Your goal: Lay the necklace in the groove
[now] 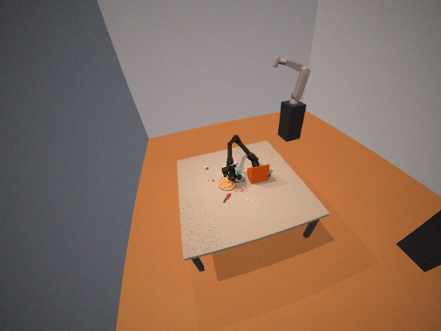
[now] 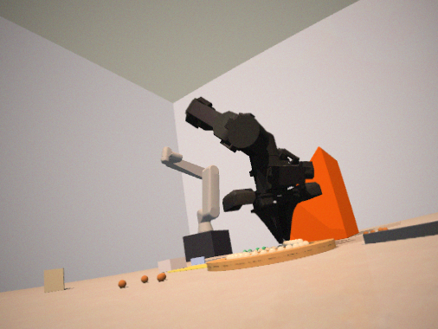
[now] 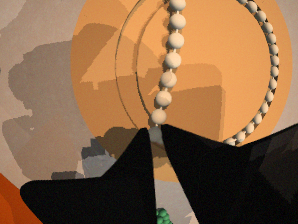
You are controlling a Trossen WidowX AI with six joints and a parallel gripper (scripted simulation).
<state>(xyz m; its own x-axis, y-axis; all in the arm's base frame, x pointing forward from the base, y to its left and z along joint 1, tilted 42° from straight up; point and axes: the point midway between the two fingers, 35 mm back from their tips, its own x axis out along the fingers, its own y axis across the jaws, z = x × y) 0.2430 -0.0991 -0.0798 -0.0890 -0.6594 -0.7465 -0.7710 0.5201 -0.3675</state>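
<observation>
The round wooden bead board lies 6 cm ahead of my gripper tip, 1 cm to the right of it and 1 cm below it. From my gripper tip the other things lie so: tan cube: 34 cm to the right, 23 cm ahead; then yellow flat piece: 18 cm to the right, 2 cm below, 1 cm ahead; then red-handled tool: 17 cm to the left, 12 cm ahead, 1 cm below.
</observation>
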